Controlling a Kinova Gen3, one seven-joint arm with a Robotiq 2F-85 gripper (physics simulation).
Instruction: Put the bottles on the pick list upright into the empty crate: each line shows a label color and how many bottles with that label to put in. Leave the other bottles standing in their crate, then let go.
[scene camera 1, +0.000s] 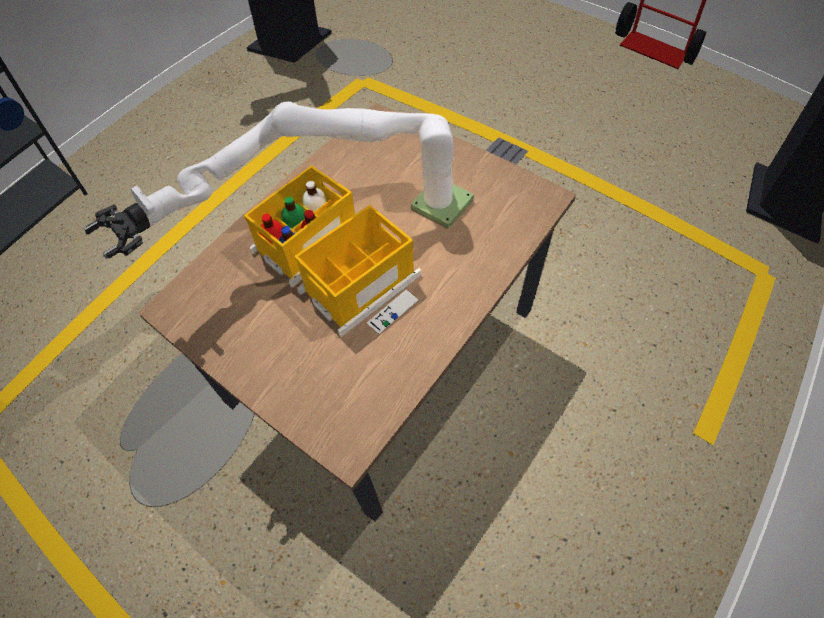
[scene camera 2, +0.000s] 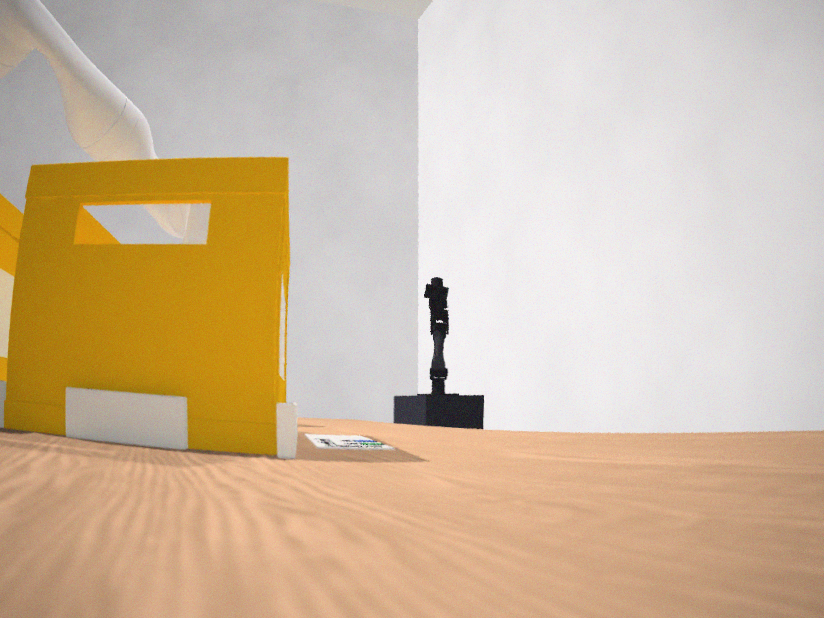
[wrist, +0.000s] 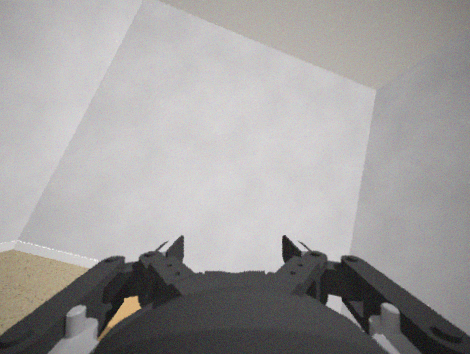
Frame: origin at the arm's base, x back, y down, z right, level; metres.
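Seen in the pictures: gripper, between the fingertips: (scene camera 1: 94, 243) (wrist: 233, 246); arm's base, origin of its link: (scene camera 1: 438, 198).
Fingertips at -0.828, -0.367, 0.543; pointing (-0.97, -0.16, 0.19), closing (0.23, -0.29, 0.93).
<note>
Pixels of each thing's top centre, then the offset from my fingertips to it, as dx, dy, dz. "spot": a spot on its surface instead. Level surfaces: height alone.
- bottle crate, a spot on its surface: (scene camera 1: 268, 255) spot: +0.365, +0.361, -0.191
- white bottle, centre of its top: (scene camera 1: 310, 183) +0.586, +0.232, -0.223
- green bottle, centre of its top: (scene camera 1: 288, 199) +0.500, +0.232, -0.203
- red bottle, centre of its top: (scene camera 1: 266, 216) +0.413, +0.232, -0.183
- blue-capped bottle, centre of its top: (scene camera 1: 285, 229) +0.401, +0.232, -0.268
- red-capped bottle, centre of its top: (scene camera 1: 308, 213) +0.484, +0.232, -0.292
- empty crate, centre of its top: (scene camera 2: 183, 220) (scene camera 1: 353, 247) +0.428, +0.220, -0.489
- pick list, centre of its top: (scene camera 2: 342, 439) (scene camera 1: 392, 311) +0.393, +0.393, -0.625
- wooden table, height of its surface: dy +0.395
The bottle crate (scene camera 1: 268, 255) is yellow and stands on the table; in it stand a white bottle (scene camera 1: 314, 199), a green bottle (scene camera 1: 291, 214), a red bottle (scene camera 1: 271, 228), a blue-capped bottle (scene camera 1: 286, 232) and another red-capped bottle (scene camera 1: 308, 218), the last two partly hidden by the wall. The empty crate (scene camera 1: 347, 309) (scene camera 2: 153, 312) is yellow with dividers and stands beside it; no bottle shows inside. The pick list (scene camera 1: 404, 303) (scene camera 2: 349, 442) is a white card with a green and a blue mark; its counts are too small to read. My gripper (scene camera 1: 101, 240) (wrist: 233, 246) is open and empty, beyond the table edge, far from both crates.
The wooden table (scene camera 1: 299, 392) (scene camera 2: 532, 518) carries both crates, with white rails (scene camera 1: 379, 302) low along their sides. The green base plate (scene camera 1: 459, 199) of the arm is behind the crates. A dark shelf rack (scene camera 1: 45, 133) stands at the left, a red hand truck (scene camera 1: 652, 50) at the back.
</note>
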